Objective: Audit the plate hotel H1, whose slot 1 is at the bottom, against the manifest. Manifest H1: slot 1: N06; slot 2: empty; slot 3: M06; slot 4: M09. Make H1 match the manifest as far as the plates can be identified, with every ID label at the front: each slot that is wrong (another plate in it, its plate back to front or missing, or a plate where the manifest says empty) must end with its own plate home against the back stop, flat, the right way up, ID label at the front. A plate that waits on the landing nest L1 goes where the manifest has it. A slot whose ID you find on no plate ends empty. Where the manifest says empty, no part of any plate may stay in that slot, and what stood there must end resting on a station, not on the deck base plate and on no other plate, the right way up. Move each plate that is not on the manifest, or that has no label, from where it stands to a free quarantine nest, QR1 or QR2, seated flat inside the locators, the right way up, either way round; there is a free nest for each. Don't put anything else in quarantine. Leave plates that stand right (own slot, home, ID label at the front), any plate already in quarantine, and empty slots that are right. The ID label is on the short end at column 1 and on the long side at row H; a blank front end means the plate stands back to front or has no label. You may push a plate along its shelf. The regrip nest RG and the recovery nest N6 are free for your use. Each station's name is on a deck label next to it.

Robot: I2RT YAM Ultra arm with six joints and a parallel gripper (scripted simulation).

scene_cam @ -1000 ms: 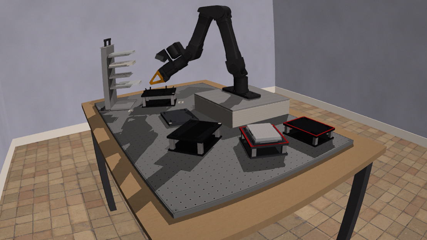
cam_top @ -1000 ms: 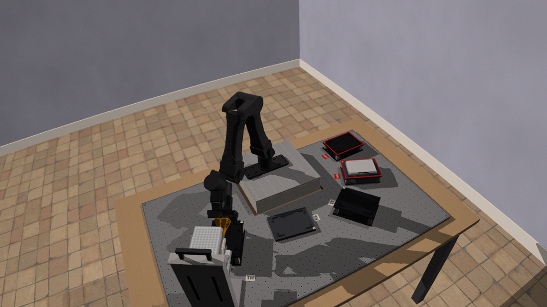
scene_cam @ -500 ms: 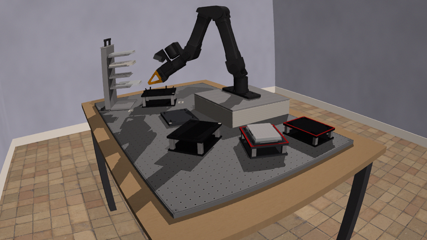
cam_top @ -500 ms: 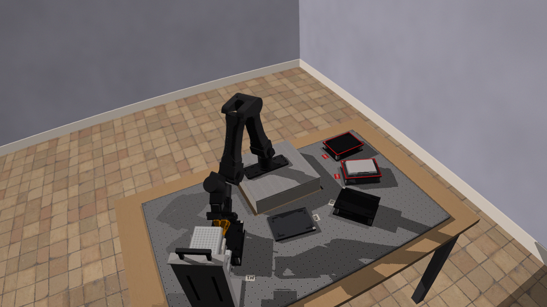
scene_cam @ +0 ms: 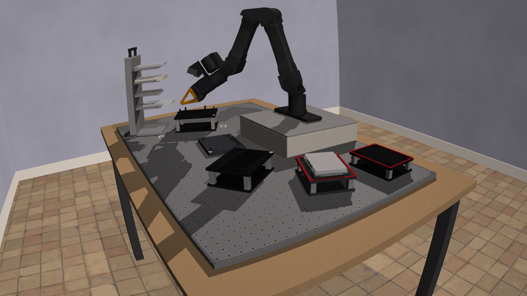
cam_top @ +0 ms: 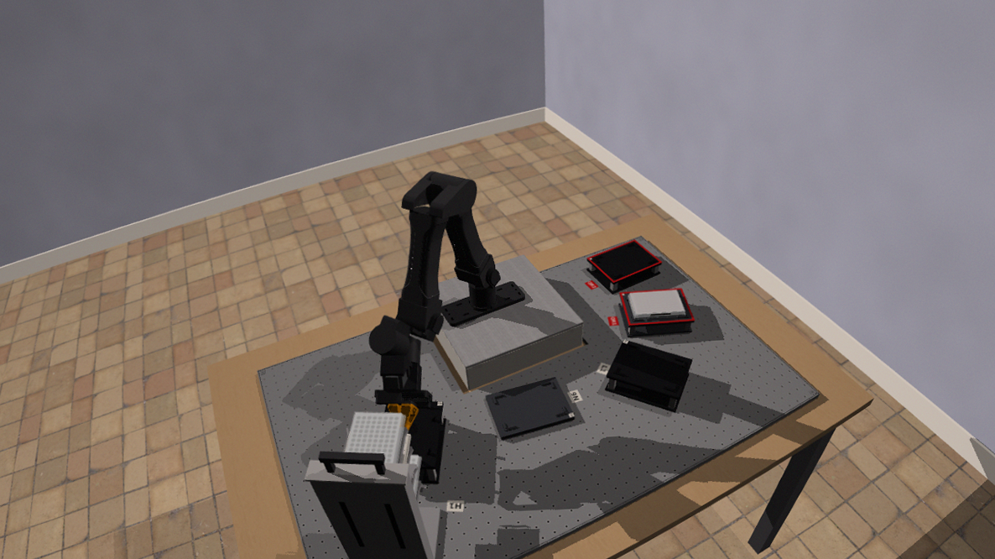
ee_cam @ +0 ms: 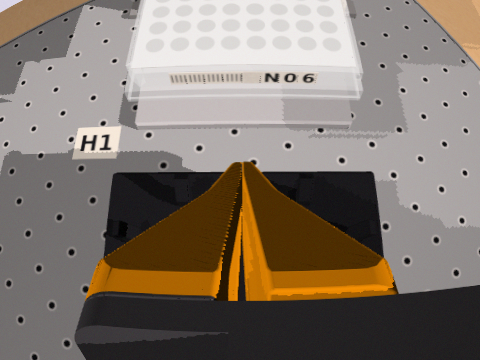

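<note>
Right now my hand is 50 mm past the black regrip nest RG, 30 mm to the right of it and 50 mm above it. Round my hand: flat recovery nest N6: 20 mm behind, 290 mm to the left, 100 mm below; then H1 deck label: 120 mm ahead, 50 mm to the left, 110 mm below; then plate hotel H1: 180 mm ahead, 100 mm to the right, 50 mm above.
</note>
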